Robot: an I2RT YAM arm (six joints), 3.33 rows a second.
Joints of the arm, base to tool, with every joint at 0 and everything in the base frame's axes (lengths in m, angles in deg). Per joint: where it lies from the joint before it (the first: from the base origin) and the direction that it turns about. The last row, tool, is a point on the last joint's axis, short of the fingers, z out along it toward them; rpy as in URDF.
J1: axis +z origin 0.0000 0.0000 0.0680
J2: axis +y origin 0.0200 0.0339 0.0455
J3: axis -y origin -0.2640 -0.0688 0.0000
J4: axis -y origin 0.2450 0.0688 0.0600
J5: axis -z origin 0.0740 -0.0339 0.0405
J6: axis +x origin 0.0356 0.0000 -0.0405
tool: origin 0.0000 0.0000 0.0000 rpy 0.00 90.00 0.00
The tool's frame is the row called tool.
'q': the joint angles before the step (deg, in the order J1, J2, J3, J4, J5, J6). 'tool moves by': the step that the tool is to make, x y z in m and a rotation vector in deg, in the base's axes. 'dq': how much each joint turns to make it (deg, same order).
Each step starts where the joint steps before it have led.
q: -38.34 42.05 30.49 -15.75 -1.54 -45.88
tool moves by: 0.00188 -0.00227 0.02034 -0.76 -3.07 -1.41
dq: -0.07 0.44 3.59 -0.23 0.63 1.76
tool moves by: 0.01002 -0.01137 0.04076 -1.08 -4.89 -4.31
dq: -0.26 4.37 8.62 0.22 2.92 3.57
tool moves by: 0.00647 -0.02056 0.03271 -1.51 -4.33 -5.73
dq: -2.92 5.09 7.37 1.87 2.18 2.42
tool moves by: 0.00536 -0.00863 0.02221 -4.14 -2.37 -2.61
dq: -0.34 2.53 4.07 3.08 2.55 -0.94
